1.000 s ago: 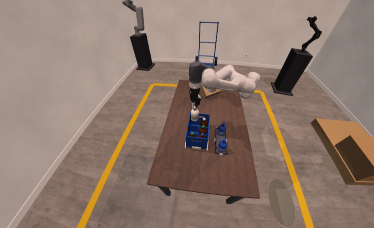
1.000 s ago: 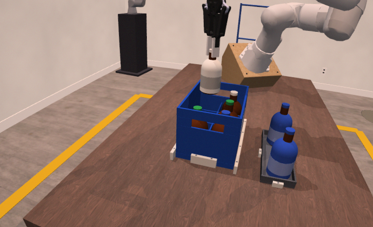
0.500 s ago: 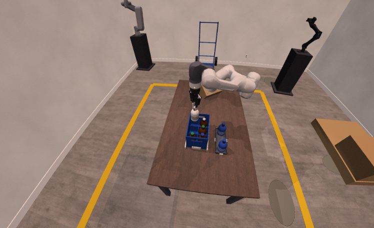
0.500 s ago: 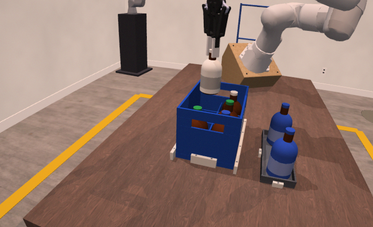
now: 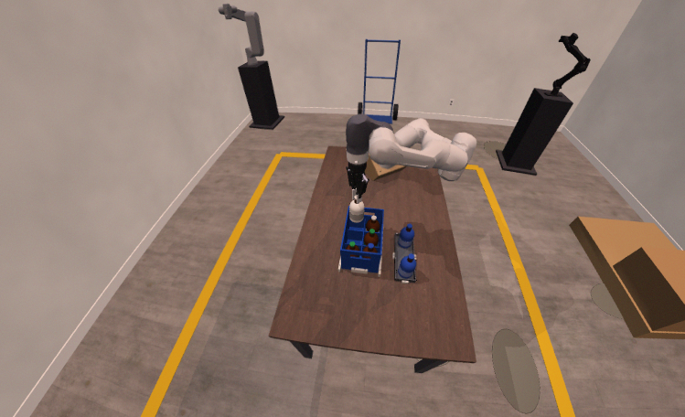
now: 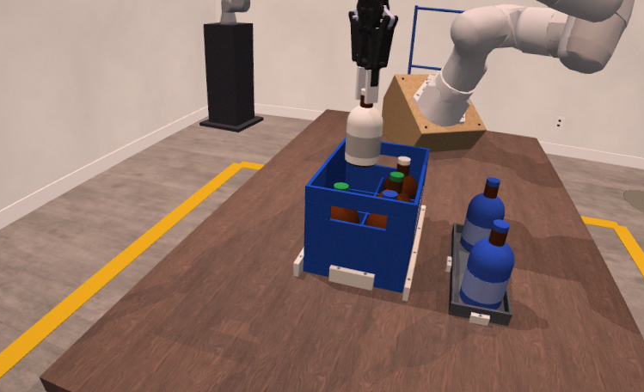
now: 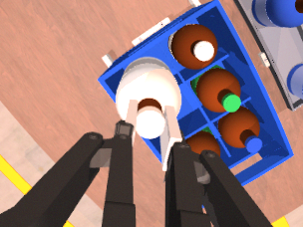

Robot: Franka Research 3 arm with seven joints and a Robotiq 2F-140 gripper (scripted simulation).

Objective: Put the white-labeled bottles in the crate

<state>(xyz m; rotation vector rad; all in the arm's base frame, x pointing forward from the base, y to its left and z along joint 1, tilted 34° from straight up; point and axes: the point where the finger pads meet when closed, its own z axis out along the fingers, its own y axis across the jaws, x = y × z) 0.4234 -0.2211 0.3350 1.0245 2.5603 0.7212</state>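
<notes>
The white-labeled bottle lies 90 mm below my hand. Round my hand: blue-labeled bottle (180 mm ahead, 290 mm to the left, 220 mm below); then blue crate (80 mm ahead, 50 mm to the left, 220 mm below).
</notes>
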